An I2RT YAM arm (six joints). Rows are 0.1 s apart.
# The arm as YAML. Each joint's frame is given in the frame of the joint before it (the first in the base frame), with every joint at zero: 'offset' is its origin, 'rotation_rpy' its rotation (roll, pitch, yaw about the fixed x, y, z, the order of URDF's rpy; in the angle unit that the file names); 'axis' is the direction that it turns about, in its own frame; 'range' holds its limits. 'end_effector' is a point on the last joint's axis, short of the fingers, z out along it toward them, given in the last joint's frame.
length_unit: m
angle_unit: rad
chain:
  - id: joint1
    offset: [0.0, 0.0, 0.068]
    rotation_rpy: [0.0, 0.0, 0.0]
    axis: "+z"
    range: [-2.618, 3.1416]
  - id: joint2
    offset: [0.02, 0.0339, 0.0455]
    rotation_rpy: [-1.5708, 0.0, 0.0]
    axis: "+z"
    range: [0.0, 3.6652]
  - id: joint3
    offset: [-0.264, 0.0, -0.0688]
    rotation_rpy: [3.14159, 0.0, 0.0]
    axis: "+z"
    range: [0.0, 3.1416]
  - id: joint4
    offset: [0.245, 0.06, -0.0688]
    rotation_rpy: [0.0, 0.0, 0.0]
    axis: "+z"
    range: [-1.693, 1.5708]
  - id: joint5
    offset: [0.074, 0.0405, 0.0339]
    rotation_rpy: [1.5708, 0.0, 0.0]
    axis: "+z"
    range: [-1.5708, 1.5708]
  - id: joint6
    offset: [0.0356, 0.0, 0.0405]
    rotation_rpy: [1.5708, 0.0, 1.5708]
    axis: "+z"
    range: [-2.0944, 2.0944]
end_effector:
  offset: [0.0, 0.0, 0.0]
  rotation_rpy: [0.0, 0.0, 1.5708]
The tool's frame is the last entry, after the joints.
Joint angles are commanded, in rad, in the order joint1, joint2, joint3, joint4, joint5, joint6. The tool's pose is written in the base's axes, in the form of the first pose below.
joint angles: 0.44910, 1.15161, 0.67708, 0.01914, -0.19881, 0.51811
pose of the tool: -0.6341 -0.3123 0.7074 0.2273; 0.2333 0.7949 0.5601 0.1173; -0.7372 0.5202 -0.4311 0.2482; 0 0 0 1
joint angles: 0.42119, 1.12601, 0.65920, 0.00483, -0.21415, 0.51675
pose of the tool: -0.6368 -0.2973 0.7114 0.2247; 0.2437 0.7977 0.5516 0.1089; -0.7315 0.5246 -0.4355 0.2466; 0 0 0 1
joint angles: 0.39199, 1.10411, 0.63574, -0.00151, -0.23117, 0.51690
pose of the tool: -0.6408 -0.2806 0.7145 0.2222; 0.2556 0.7997 0.5433 0.1007; -0.7239 0.5308 -0.4407 0.2430; 0 0 0 1
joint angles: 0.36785, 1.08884, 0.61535, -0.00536, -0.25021, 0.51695
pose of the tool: -0.6473 -0.2687 0.7133 0.2201; 0.2637 0.7991 0.5403 0.0943; -0.7152 0.5378 -0.4464 0.2391; 0 0 0 1
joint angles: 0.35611, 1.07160, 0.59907, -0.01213, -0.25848, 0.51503
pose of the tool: -0.6505 -0.2627 0.7127 0.2171; 0.2661 0.8000 0.5378 0.0905; -0.7114 0.5395 -0.4504 0.2367; 0 0 0 1
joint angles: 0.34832, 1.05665, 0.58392, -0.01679, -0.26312, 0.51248
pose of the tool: -0.6526 -0.2586 0.7122 0.2142; 0.2667 0.8014 0.5353 0.0876; -0.7092 0.5393 -0.4540 0.2343; 0 0 0 1
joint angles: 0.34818, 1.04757, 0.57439, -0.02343, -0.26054, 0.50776
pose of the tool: -0.6552 -0.2564 0.7107 0.2120; 0.2620 0.8052 0.5320 0.0867; -0.7086 0.5347 -0.4604 0.2323; 0 0 0 1
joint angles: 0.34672, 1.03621, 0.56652, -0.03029, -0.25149, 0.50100
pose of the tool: -0.6522 -0.2523 0.7148 0.2098; 0.2590 0.8121 0.5229 0.0852; -0.7124 0.5261 -0.4643 0.2313; 0 0 0 1
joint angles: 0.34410, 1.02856, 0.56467, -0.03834, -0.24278, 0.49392
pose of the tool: -0.6483 -0.2481 0.7198 0.2088; 0.2565 0.8190 0.5133 0.0839; -0.7169 0.5174 -0.4673 0.2314; 0 0 0 1
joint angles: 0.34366, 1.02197, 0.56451, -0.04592, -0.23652, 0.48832
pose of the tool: -0.6454 -0.2469 0.7228 0.2078; 0.2534 0.8235 0.5075 0.0832; -0.7205 0.5108 -0.4690 0.2320; 0 0 0 1
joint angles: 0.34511, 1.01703, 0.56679, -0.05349, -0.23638, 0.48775
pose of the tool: -0.6458 -0.2482 0.7220 0.2070; 0.2520 0.8234 0.5084 0.0833; -0.7207 0.5103 -0.4693 0.2330; 0 0 0 1
